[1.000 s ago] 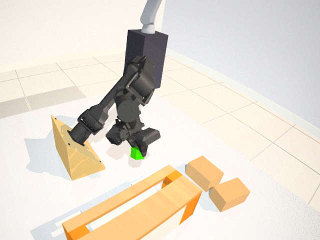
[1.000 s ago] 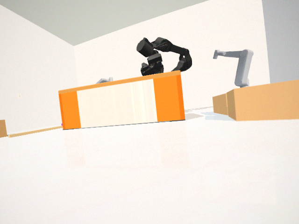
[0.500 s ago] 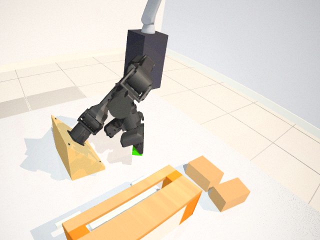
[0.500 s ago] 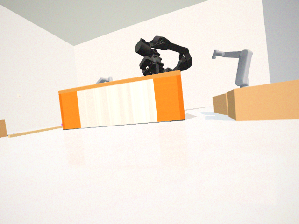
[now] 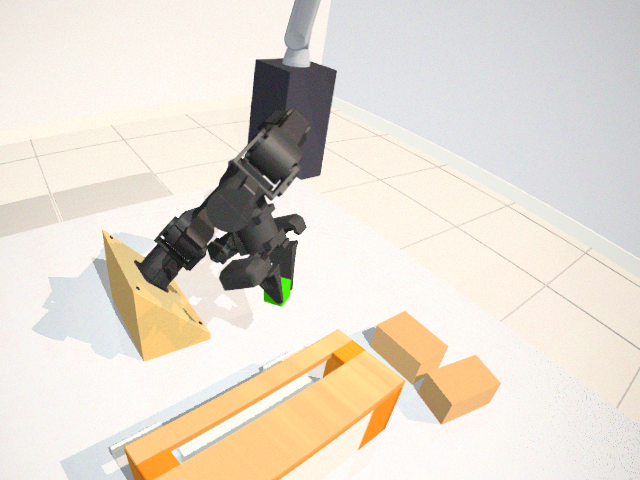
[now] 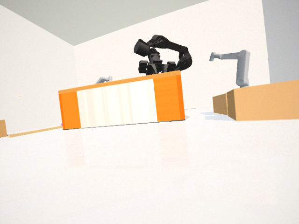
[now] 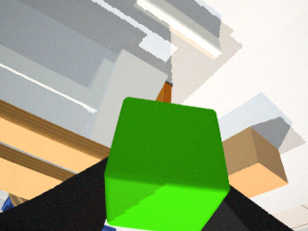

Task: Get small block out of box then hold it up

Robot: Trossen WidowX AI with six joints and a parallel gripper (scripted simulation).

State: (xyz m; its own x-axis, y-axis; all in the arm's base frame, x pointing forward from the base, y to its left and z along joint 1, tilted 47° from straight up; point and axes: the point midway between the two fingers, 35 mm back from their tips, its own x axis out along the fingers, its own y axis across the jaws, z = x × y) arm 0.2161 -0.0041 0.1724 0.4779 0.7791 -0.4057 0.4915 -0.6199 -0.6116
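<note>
Right now my gripper tip is 1 cm past the green block, 1 cm to the left of it and 1 cm below it.
</note>
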